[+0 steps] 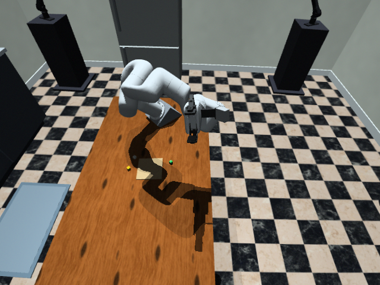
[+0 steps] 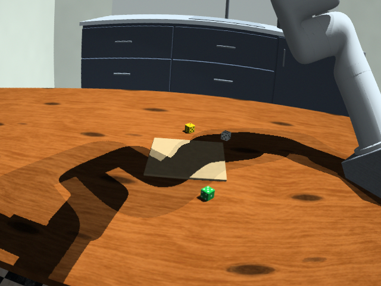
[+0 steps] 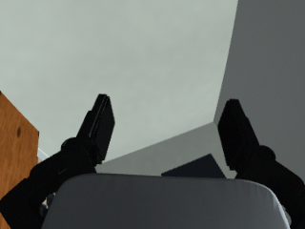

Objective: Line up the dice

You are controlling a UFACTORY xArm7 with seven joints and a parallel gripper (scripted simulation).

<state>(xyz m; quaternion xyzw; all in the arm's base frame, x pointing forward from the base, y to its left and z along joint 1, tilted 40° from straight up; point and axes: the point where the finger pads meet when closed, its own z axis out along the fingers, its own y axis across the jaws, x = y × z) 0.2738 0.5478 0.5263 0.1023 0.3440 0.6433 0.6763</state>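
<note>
The yellow die is 54 cm below my hand, 35 cm to the right of it and 17 cm behind it. From my hand the other things lie so: white die (54 cm below, 34 cm to the right, 25 cm behind); then tan mat (55 cm below, 23 cm to the right, 19 cm behind); then green die (54 cm below, 24 cm behind, 12 cm to the right).
</note>
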